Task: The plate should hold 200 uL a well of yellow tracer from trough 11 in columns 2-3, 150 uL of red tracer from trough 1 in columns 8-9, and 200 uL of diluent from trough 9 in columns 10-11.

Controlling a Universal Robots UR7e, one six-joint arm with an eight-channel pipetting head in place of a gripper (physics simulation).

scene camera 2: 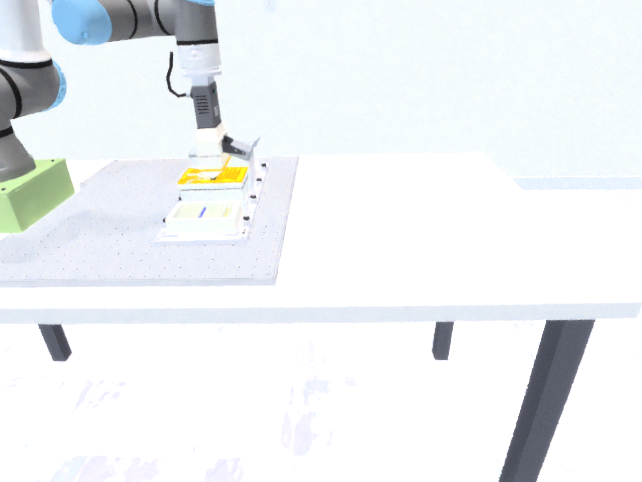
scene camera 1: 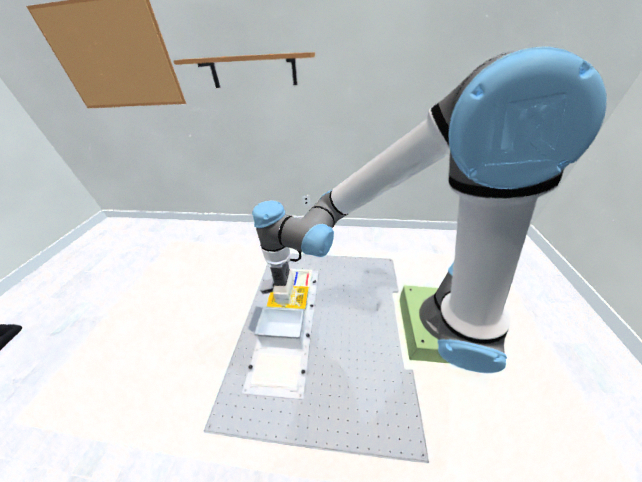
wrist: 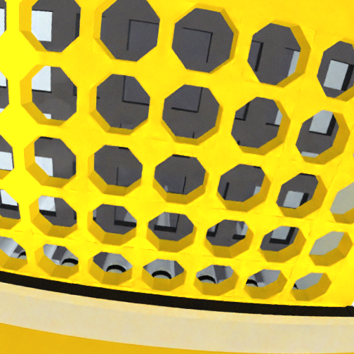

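Note:
The pipetting head [scene camera 1: 281,297] [scene camera 2: 208,159] is down at the yellow tip rack [scene camera 1: 271,301] [scene camera 2: 237,175] [wrist: 200,149]. In the wrist view the rack fills the frame very close up, with open octagonal holes; grey round parts with black rims show through the lowest row. Pale shapes like loose tips [scene camera 2: 207,175] lie across the rack top. The nozzle ends are hidden, so whether they carry tips cannot be told. The trough reservoir [scene camera 1: 301,280] [scene camera 2: 181,222] stands beside the rack; blue and red strips show in scene camera 1, a blue one in scene camera 2. The plate cannot be made out.
An open pale bin [scene camera 1: 280,322] stands on the other side of the rack from the reservoir. Beyond it is a white framed deck position [scene camera 1: 275,369], its content washed out. Small black knobs line the deck's edges. The arm's green base block [scene camera 1: 417,324] [scene camera 2: 41,191] stands beside the perforated board [scene camera 1: 357,404] [scene camera 2: 129,254].

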